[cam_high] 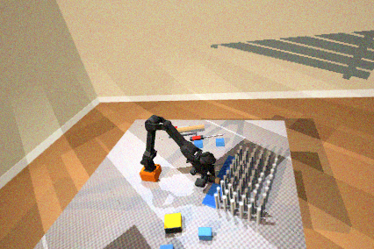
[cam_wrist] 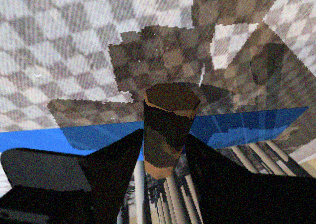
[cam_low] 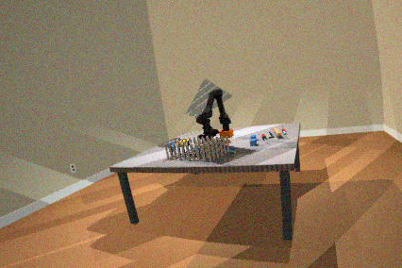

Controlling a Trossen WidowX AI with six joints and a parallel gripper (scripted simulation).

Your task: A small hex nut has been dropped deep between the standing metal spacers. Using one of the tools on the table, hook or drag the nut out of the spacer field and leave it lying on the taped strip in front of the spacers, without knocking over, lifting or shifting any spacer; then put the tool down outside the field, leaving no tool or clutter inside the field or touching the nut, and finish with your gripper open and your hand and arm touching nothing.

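Now: gripper tip 40 mm short of the blue taped strip, 40 mm to the right of it and 20 mm above it. Round my gripper tip: yellow block 90 mm behind, 320 mm to the right; then wooden-handled rod 110 mm ahead, 10 mm to the right.
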